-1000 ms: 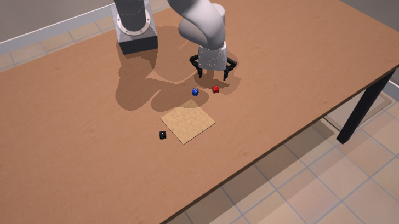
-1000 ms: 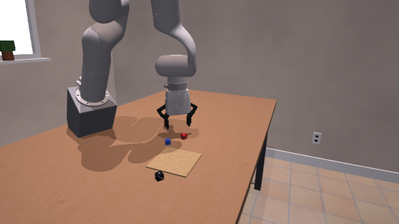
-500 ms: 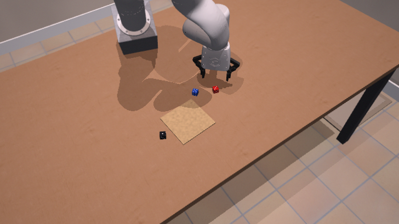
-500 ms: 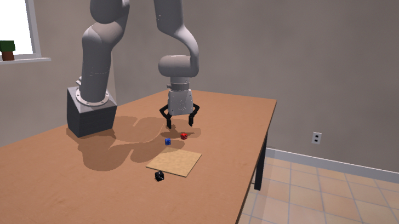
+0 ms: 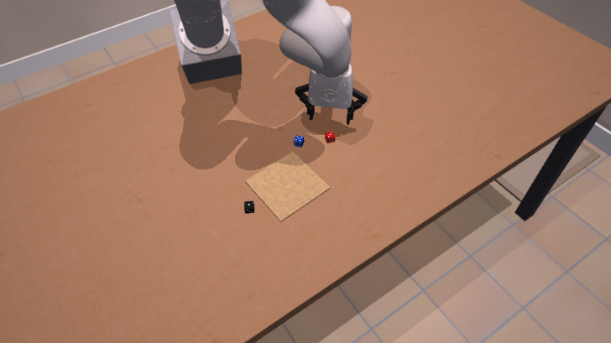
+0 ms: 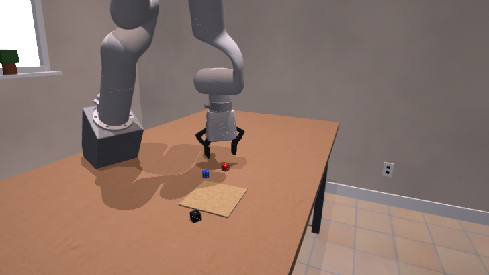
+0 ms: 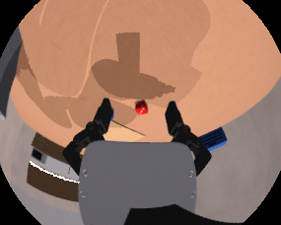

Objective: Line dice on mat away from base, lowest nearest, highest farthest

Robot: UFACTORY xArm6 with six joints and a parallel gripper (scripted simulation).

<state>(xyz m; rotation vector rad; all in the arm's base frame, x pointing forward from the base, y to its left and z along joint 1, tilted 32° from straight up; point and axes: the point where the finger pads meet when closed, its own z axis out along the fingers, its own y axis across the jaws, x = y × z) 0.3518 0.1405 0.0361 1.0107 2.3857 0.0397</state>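
My hand is 3 cm short of the red die, 2 cm to the left of it and 4 cm above it. The rest, counted from my hand: black die (7 cm ahead, 29 cm to the right, 4 cm below); then tan mat (7 cm ahead, 19 cm to the right, 5 cm below); then blue die (1 cm behind, 9 cm to the right, 4 cm below).
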